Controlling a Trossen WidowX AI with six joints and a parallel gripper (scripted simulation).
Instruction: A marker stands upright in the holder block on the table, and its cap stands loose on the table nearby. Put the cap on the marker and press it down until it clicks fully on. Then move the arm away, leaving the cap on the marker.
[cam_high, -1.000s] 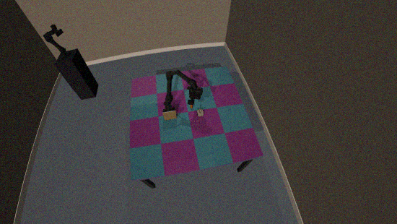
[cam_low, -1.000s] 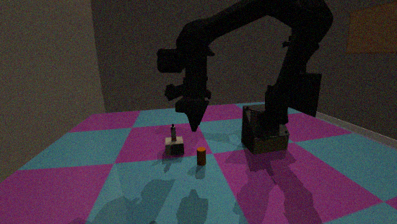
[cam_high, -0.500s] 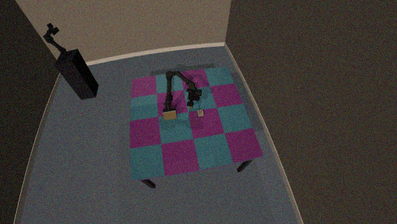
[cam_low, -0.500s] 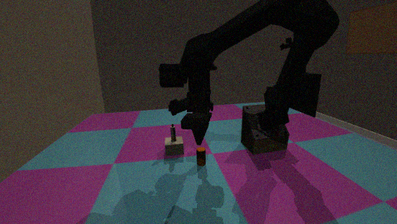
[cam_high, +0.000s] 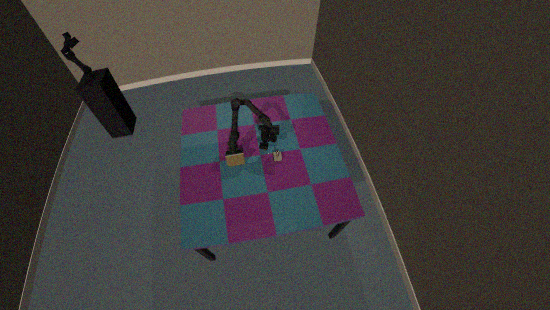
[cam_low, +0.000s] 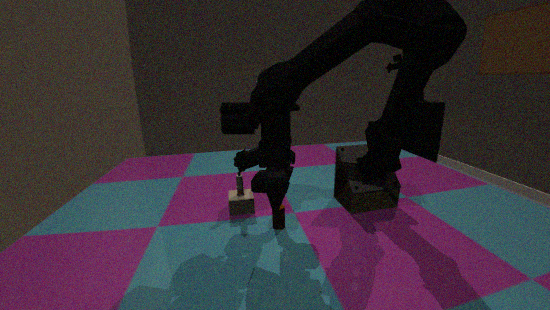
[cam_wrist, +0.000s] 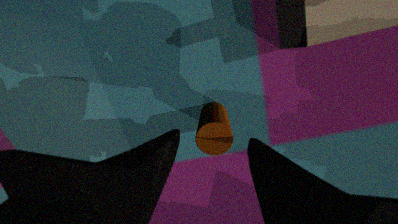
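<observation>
My gripper tip is now 30 mm above the orange cap. Round my gripper tip: holder block: 100 mm to the right, 80 mm ahead, 30 mm below.
</observation>
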